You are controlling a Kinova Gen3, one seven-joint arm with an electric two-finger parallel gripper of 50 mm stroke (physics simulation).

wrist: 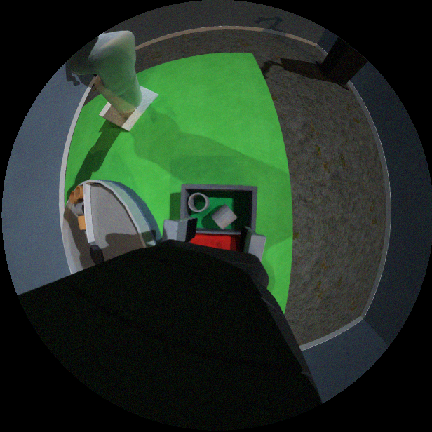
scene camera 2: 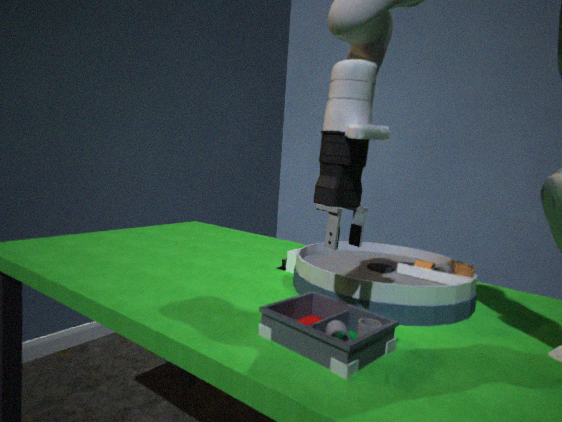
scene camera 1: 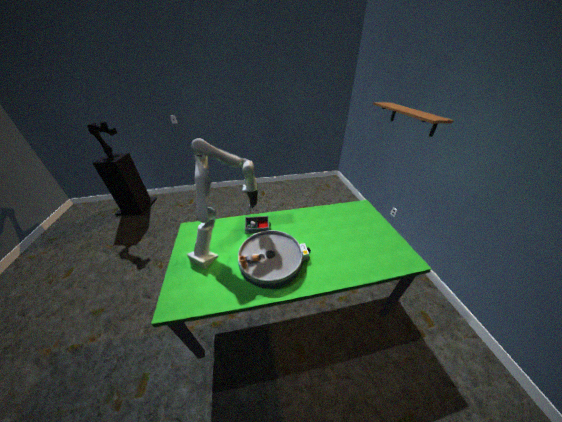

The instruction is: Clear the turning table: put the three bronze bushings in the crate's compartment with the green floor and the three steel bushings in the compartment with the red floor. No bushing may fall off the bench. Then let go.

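Pixels of known places: gripper, fingertip midpoint: [scene camera 2: 343, 246] [scene camera 1: 252, 209]; arm's base, link origin: [scene camera 1: 201, 254].
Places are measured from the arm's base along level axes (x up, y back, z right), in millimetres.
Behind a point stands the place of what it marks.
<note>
The gripper [scene camera 1: 252, 209] {z -314, x 136, y -330 mm} [scene camera 2: 344, 245] {z -314, x 136, y -330 mm} [wrist: 217, 238] is open and empty, above the crate [scene camera 2: 300, 345] {z -376, x -24, y -351 mm} [wrist: 254, 202]. In the crate's green-floored compartment, one steel bushing [scene camera 2: 369, 329] {z -278, x 1, y -290 mm} stands upright in a corner; another steel bushing [scene camera 2: 334, 328] {z -329, x 4, y -322 mm} [wrist: 224, 217] lies tilted beside it. The red floor [scene camera 2: 309, 319] {z -268, x -33, y -430 mm} [wrist: 215, 241] shows no bushing; the gripper hides part of it in the wrist view. On the turning table [scene camera 1: 282, 247] {z -32, x 14, y -552 mm} [scene camera 2: 420, 295] {z -94, x 22, y -299 mm} [wrist: 112, 215], bronze bushings [scene camera 1: 243, 260] {z 101, x 51, y -303 mm} [scene camera 2: 463, 270] {z 97, x 45, y -299 mm} [wrist: 82, 222] sit near the rim with a grey steel bushing [scene camera 2: 442, 268] {z 57, x 48, y -329 mm} [wrist: 78, 208] among them. Their exact number is unclear.
A pale straight bar [scene camera 2: 435, 274] {z 47, x 33, y -339 mm} [wrist: 89, 212] stands on the turning table beside the bushings. A dark round hub [scene camera 1: 270, 254] {z 34, x 22, y -470 mm} [scene camera 2: 381, 267] {z 21, x 22, y -462 mm} is at its centre. A white box [scene camera 1: 303, 249] {z -6, x 17, y -694 mm} is attached at its side. The crate is near the bench's edge.
</note>
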